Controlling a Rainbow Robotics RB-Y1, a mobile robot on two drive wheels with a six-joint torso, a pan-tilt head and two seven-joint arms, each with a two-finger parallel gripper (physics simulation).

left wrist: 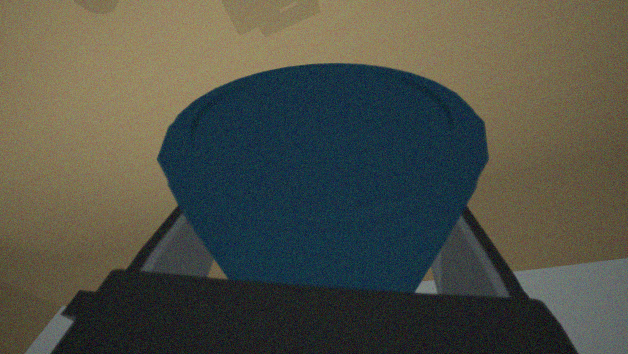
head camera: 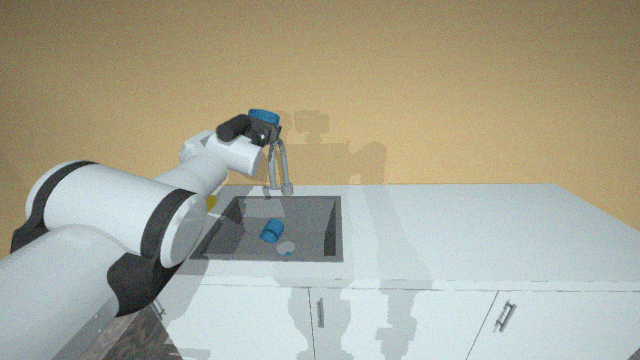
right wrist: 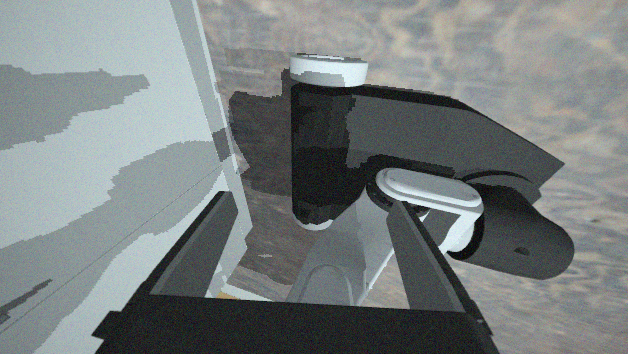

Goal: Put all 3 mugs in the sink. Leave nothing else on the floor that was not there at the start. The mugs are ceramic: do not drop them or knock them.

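Frame: origin at the robot's base, x left, y back, z up, level; millimetres.
Where they show: left gripper, between the fingertips: (head camera: pixel 264 123); right gripper, between the fingertips: (right wrist: pixel 312 205).
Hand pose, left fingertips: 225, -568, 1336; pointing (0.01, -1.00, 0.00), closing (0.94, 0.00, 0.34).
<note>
Each offset is from my left fingertips to the top centre of the thing, as dx, dy, dz. "spot": to the spot under its first point. Level surfaces: height alone.
My left gripper (head camera: pixel 264 125) (left wrist: pixel 322 210) is shut on a blue mug @[+13, +4, +46] (head camera: pixel 263 116) (left wrist: pixel 325 150) and holds it in the air, behind and above the sink as seen in the head view, in front of the faucet's upper part. A second blue mug @[spot: +119, -238, -614] (head camera: pixel 272 231) lies tipped over inside the grey sink (head camera: pixel 300 260). A small blue spot @[spot: -13, -29, -558] (head camera: pixel 288 253) shows beside the drain, near the sink's front wall; what it belongs to I cannot tell. A third whole mug does not show. My right gripper (right wrist: pixel 312 205) is open and empty beside the cabinet front, above the floor.
The faucet (head camera: pixel 284 165) stands at the sink's back edge. A yellow block @[+396, -163, -380] (head camera: pixel 211 203) lies on the white counter @[dz -425] (head camera: pixel 475 230), left of the sink, partly hidden by my left arm. The robot's dark base (right wrist: pixel 425 125) and the cabinet (right wrist: pixel 50 200) show in the right wrist view.
</note>
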